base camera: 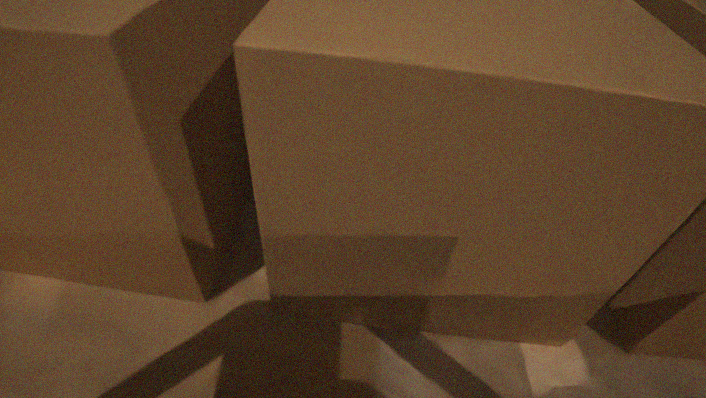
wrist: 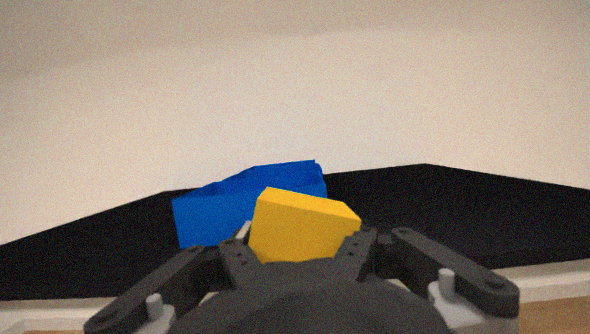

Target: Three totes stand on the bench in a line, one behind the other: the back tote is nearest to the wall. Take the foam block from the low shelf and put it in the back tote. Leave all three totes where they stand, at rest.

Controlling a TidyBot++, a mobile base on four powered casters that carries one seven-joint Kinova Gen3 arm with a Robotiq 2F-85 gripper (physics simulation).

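Places are measured from the arm's base along level axes (x ahead, y left, z up), in millimetres.
Where they show: gripper, between the fingertips: [wrist: 298, 228].
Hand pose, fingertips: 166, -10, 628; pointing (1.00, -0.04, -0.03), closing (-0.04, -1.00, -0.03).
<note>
After its pixels a point has its place, as x, y, z.
My gripper [wrist: 298, 228] @(166, -10, 628) is shut on the yellow foam block [wrist: 304, 227] @(122, -13, 646), which sits tilted between the fingers in the wrist view. Blue totes [wrist: 212, 220] @(411, 148, 568) stand on the black bench top [wrist: 450, 215] @(402, -325, 517), beyond the block and a little to the left. They overlap in one blue shape, so I cannot tell the three apart, and the block and left finger hide part of them. The gap between the block and the totes cannot be judged. The gripper, block and totes do not show in the base camera view.
Large brown boxes [base camera: 425, 175] @(288, -64, -198) [base camera: 75, 150] @(312, 171, -212) stand close in the base camera view, with a dark narrow gap between them. A pale wall [wrist: 300, 100] @(1209, -126, 941) rises behind the bench. The bench's light front edge [wrist: 555, 277] runs below its black top, with brown wooden surface [wrist: 560, 317] @(939, -1394, -397) beneath.
</note>
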